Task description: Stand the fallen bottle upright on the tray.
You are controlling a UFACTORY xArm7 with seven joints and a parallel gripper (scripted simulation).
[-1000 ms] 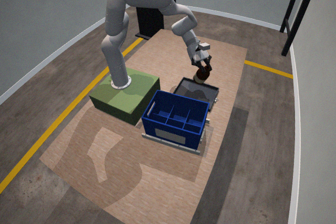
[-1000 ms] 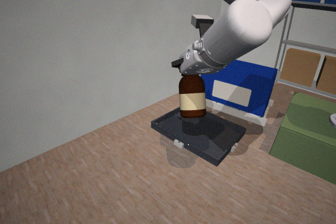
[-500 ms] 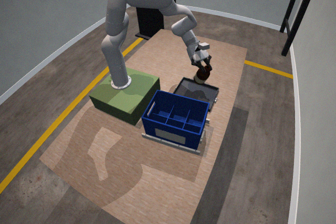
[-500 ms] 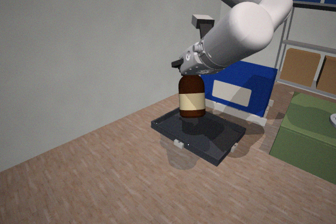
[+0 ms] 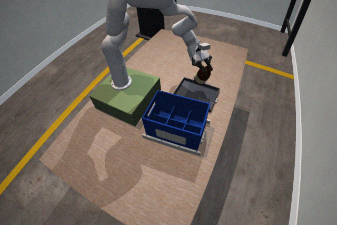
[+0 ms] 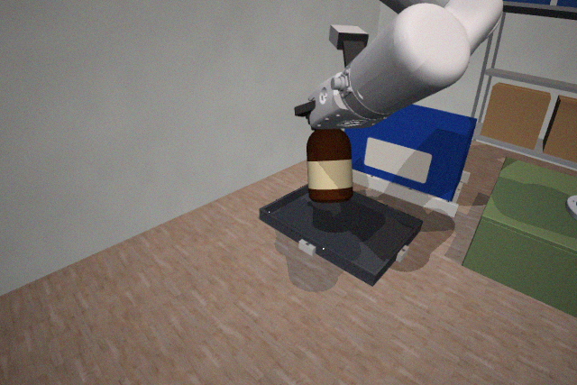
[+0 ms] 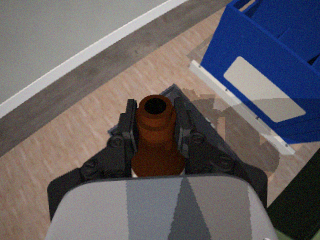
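Now: the brown bottle 5 cm below my hand, 2 cm behind it and 1 cm to the left of it. Also, from my hand: dark grey tray: 19 cm below, 3 cm to the right, 3 cm behind; blue crate: 31 cm to the right, 12 cm below, 1 cm ahead.
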